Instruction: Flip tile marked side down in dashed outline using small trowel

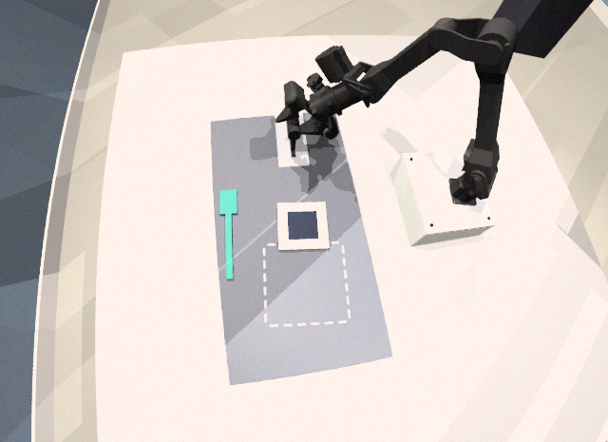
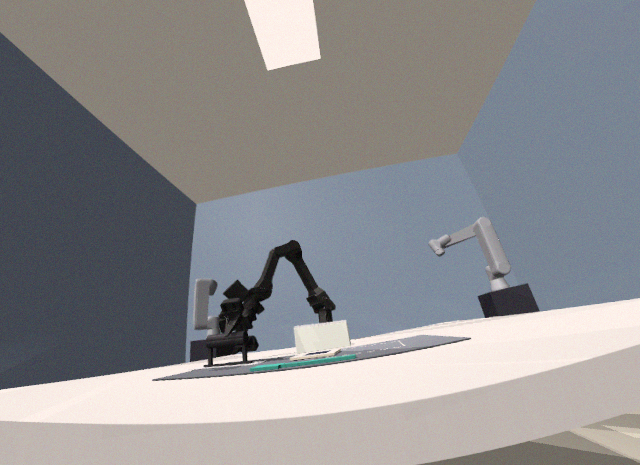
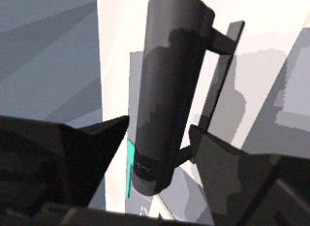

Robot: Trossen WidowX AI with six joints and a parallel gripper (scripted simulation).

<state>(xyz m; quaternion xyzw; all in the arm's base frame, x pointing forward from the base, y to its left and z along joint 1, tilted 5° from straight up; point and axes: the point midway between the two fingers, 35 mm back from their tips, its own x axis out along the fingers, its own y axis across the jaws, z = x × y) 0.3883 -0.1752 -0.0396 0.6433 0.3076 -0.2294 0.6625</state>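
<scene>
Right now my gripper tip is 5 cm past the tile, 24 cm to the right of it and 5 cm above it. The rest, counted from my gripper tip: dark-handled float (2 cm behind, 2 cm below); then teal trowel (12 cm ahead, 24 cm to the left, 5 cm below).
</scene>
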